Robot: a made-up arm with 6 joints.
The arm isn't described. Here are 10 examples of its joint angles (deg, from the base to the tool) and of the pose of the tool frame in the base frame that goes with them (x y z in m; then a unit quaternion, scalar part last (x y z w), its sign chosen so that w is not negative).
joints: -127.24 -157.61 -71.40 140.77 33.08 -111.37
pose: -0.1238 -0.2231 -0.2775 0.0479 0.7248 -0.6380 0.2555
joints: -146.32 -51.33 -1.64 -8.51 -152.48 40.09
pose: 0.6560 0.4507 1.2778 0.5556 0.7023 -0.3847 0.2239
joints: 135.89 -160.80 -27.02 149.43 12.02 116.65
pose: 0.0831 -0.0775 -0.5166 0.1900 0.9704 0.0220 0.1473
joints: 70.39 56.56 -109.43 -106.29 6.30 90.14
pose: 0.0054 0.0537 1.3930 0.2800 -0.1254 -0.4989 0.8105
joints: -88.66 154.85 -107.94 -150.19 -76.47 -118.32
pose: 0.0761 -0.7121 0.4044 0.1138 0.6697 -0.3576 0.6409
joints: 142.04 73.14 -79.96 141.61 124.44 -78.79
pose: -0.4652 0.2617 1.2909 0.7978 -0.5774 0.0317 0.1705
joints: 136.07 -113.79 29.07 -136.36 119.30 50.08
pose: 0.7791 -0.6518 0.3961 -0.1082 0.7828 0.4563 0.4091
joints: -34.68 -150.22 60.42 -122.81 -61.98 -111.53
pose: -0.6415 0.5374 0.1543 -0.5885 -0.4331 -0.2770 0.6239
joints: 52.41 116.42 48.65 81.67 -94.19 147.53
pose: 0.5159 0.4701 -0.0317 0.4444 0.2452 0.0239 0.8613
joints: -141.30 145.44 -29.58 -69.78 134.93 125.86
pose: -0.6894 -0.4007 -0.0476 -0.7164 -0.2435 0.0548 0.6516
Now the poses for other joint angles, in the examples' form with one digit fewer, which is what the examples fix.
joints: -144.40 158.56 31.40 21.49 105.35 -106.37
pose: -0.076 -0.032 -0.357 -0.264 0.230 -0.048 0.935
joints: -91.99 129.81 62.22 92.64 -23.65 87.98
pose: -0.118 -0.391 -0.292 -0.864 -0.201 0.457 0.055
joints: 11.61 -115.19 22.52 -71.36 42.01 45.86
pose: -1.111 -0.309 0.403 0.430 -0.105 -0.687 0.576
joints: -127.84 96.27 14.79 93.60 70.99 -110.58
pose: -0.654 -0.962 0.390 -0.510 0.623 -0.527 0.272
